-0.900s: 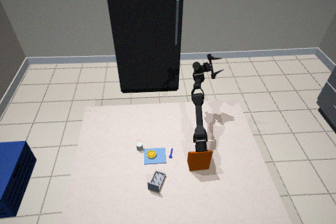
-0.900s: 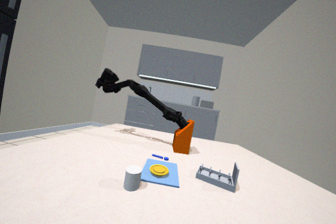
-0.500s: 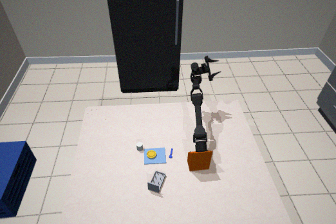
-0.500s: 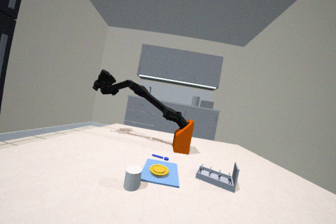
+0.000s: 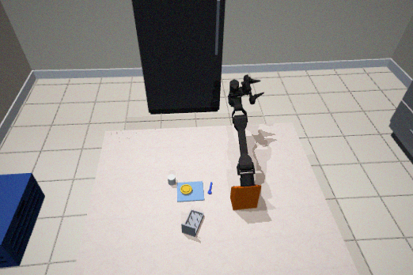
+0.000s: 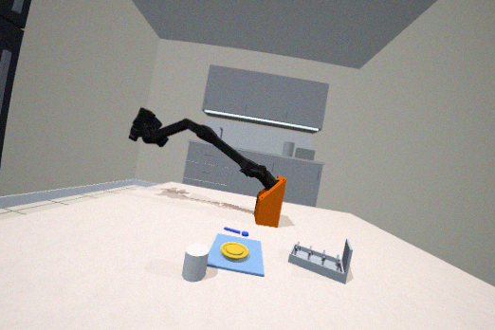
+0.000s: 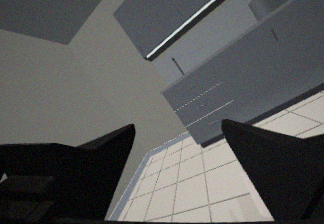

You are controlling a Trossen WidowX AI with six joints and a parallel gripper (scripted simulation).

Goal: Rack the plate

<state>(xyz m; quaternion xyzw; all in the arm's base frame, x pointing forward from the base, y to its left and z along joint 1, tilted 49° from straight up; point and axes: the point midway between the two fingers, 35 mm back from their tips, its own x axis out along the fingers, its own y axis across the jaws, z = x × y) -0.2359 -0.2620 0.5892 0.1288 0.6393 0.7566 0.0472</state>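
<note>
Now: gripper tip 59 cm short of the yellow plate, 46 cm to the right of it and 30 cm above it. Round my gripper tip: dish rack 60 cm ahead, 67 cm to the left, 29 cm below; then blue spoon 46 cm ahead, 48 cm to the left, 31 cm below; then light blue mat 57 cm ahead, 47 cm to the left, 31 cm below.
</note>
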